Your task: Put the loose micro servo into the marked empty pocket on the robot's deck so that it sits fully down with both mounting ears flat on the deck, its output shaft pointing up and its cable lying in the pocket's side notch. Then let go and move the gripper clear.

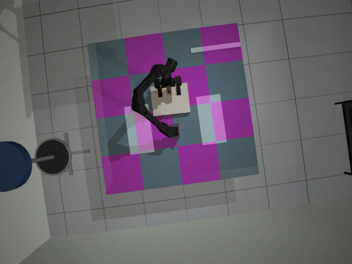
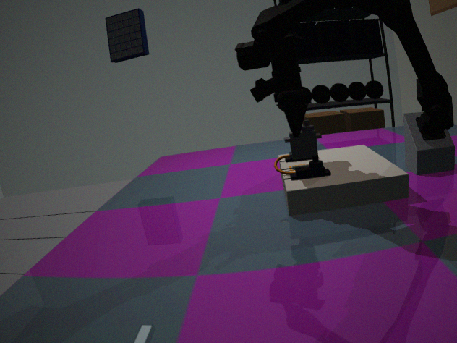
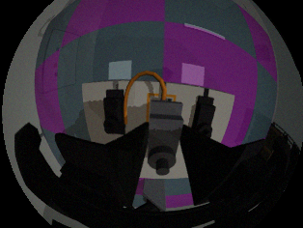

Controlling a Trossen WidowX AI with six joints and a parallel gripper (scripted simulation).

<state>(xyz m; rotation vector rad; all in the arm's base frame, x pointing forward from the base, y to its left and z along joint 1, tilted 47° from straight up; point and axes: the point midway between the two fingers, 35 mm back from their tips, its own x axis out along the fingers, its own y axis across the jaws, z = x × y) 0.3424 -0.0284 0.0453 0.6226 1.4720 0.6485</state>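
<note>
My gripper tip is now 120 mm past the beige deck and 90 mm above it.
</note>
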